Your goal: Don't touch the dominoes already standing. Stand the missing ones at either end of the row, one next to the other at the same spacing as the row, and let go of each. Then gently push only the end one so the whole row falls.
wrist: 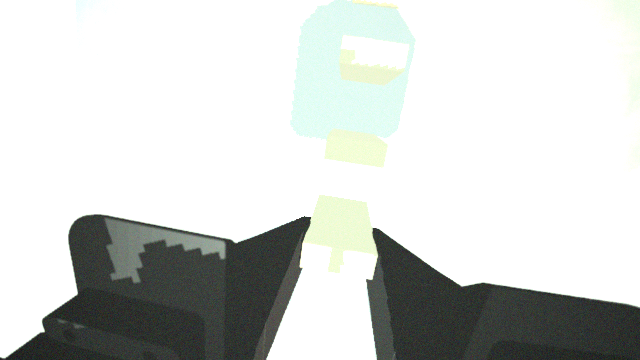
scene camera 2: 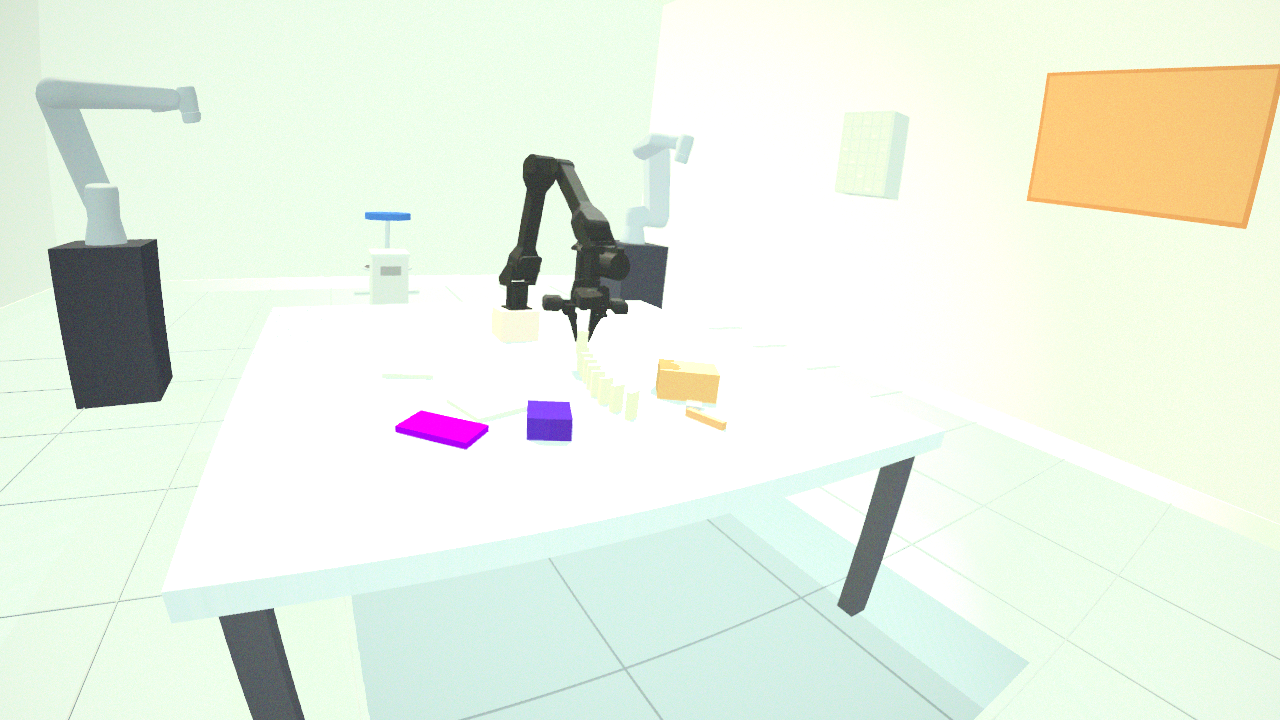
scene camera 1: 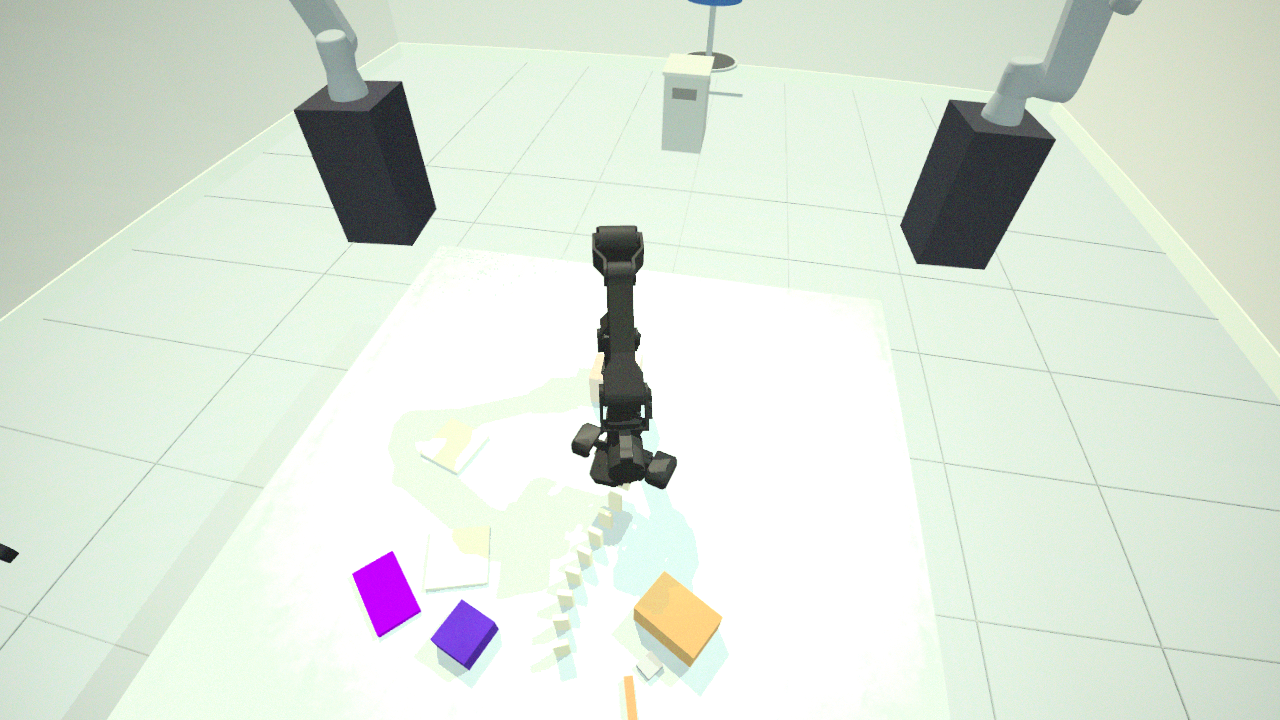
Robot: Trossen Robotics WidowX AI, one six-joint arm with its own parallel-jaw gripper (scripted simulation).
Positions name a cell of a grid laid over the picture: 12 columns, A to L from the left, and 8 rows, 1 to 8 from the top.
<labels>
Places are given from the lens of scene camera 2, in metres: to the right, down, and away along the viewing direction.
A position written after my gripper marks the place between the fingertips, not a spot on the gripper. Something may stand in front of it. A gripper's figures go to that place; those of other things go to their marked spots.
my gripper (scene camera 2: F4): -0.13, -0.04, 1.24
orange box (scene camera 2: G5): 0.07, 0.04, 1.09
magenta slab (scene camera 2: E5): -0.33, 0.11, 0.83
purple block (scene camera 2: F5): -0.15, 0.10, 0.85
The marked spots on the orange box and the magenta slab are 0.48 m apart.
</labels>
